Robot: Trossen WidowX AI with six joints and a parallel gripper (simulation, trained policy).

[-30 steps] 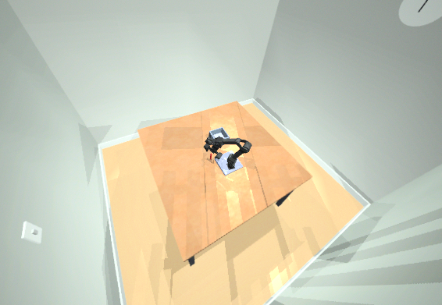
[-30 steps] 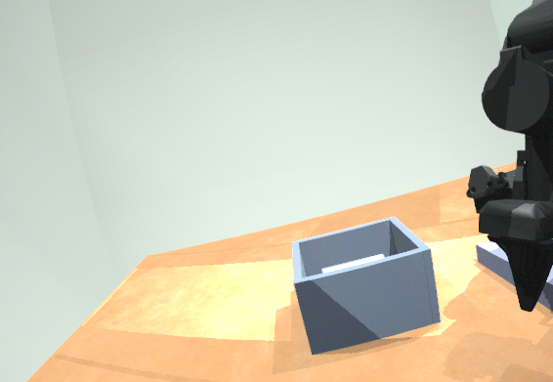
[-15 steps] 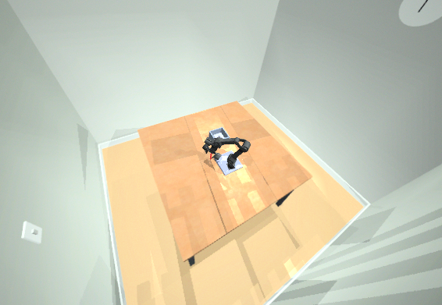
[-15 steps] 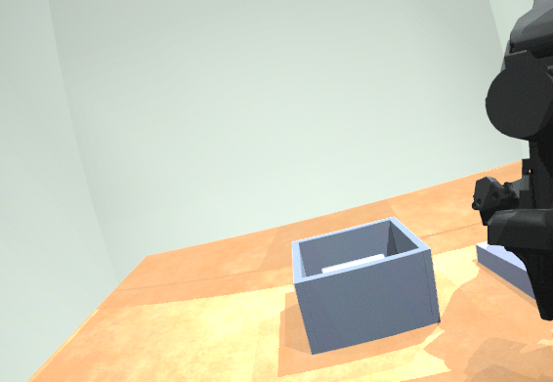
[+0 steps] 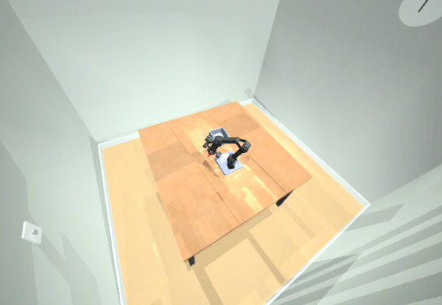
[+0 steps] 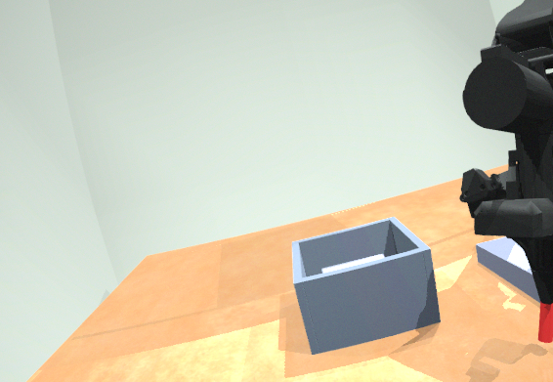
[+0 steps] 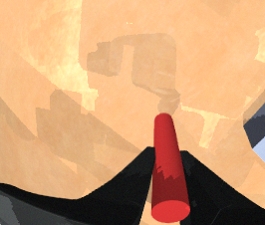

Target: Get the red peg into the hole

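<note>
The pale plate lies 190 mm ahead of my gripper tip, 160 mm to the right of it and 10 mm below it. The rest, counted from my gripper tip: grey-blue box 190 mm ahead, 160 mm to the right, 30 mm below; then red peg right at my gripper tip.
</note>
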